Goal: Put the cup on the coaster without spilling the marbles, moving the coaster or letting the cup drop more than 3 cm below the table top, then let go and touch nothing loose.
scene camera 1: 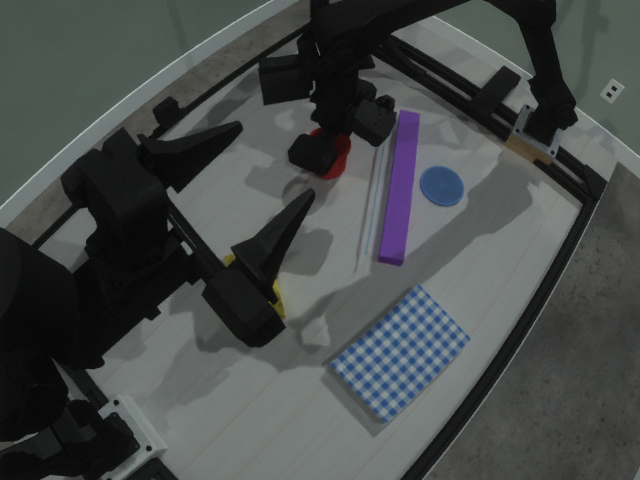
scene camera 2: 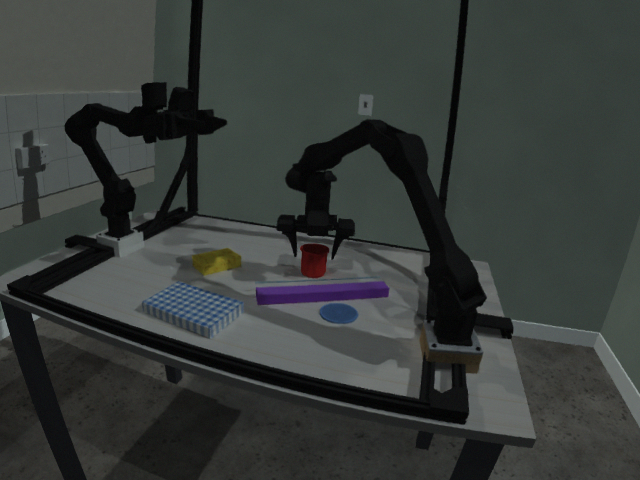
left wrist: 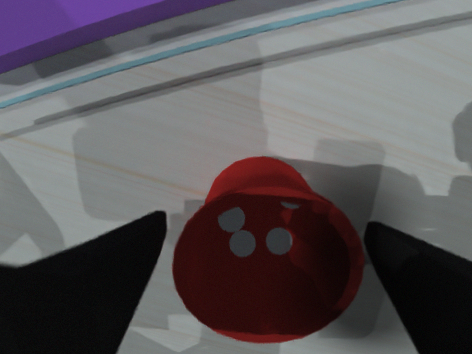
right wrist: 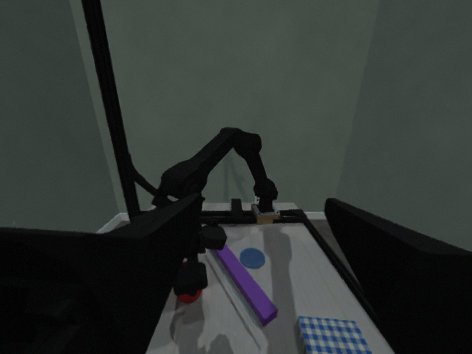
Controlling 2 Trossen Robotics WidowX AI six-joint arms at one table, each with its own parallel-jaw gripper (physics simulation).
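Pixels of known places: left gripper, fingertip midpoint: [scene camera 1: 333,152] [scene camera 2: 313,257] [left wrist: 266,226]; right gripper, fingertip midpoint: [scene camera 1: 274,156] [scene camera 2: 216,123] [right wrist: 262,201]; left arm's base, link origin: [scene camera 1: 539,129] [scene camera 2: 452,335] [right wrist: 265,208]; right arm's base, link origin: [scene camera 1: 112,441] [scene camera 2: 119,233].
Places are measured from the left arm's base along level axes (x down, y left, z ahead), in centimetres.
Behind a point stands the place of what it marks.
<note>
A red cup [scene camera 1: 338,161] {x -0.7, y -28.2, z 31.6 cm} [scene camera 2: 313,264] {x 0.9, y -27.9, z 29.8 cm} [left wrist: 260,305] {x -0.5, y -34.1, z 30.5 cm} [right wrist: 189,297] {x 2.4, y -30.8, z 33.2 cm} stands upright on the table. Several grey marbles [left wrist: 242,243] {x 2.6, y -32.7, z 29.4 cm} lie inside it. The blue round coaster [scene camera 1: 442,186] {x 4.3, y -11.9, z 22.2 cm} [scene camera 2: 338,313] {x 4.3, y -11.4, z 21.9 cm} [right wrist: 252,258] {x 4.4, y -12.1, z 22.5 cm} lies flat on the far side of the purple bar from the cup. My left gripper [scene camera 2: 314,256] {x 0.0, y -30.0, z 30.0 cm} [left wrist: 266,226] {x 0.0, y -30.0, z 30.0 cm} points down over the cup, open, with a fingertip at either side of the rim and nothing gripped. In scene camera 1 it partly hides the cup. My right gripper [scene camera 1: 276,158] {x -32.6, y -22.0, z 53.1 cm} is open and empty, high above the table at the left.
A long purple bar [scene camera 1: 400,191] {x 2.1, y -17.5, z 29.0 cm} [scene camera 2: 323,293] {x 2.7, y -16.5, z 25.8 cm} [left wrist: 75,25] {x 2.1, y -22.8, z 20.3 cm} [right wrist: 245,285] {x 2.1, y -17.0, z 32.8 cm} lies between cup and coaster. A thin pale blue strip [scene camera 1: 376,196] {x 2.1, y -20.3, z 32.1 cm} [left wrist: 200,52] {x 2.2, y -23.0, z 26.0 cm} runs along its cup side. A blue-checked block [scene camera 1: 400,353] {x 2.2, y -4.3, z 52.2 cm} [scene camera 2: 192,308] {x 2.2, y -1.6, z 50.6 cm} and a yellow block [scene camera 1: 279,299] {x 1.7, y -23.3, z 55.0 cm} [scene camera 2: 217,261] {x 1.8, y -24.6, z 53.7 cm} are farther left.
</note>
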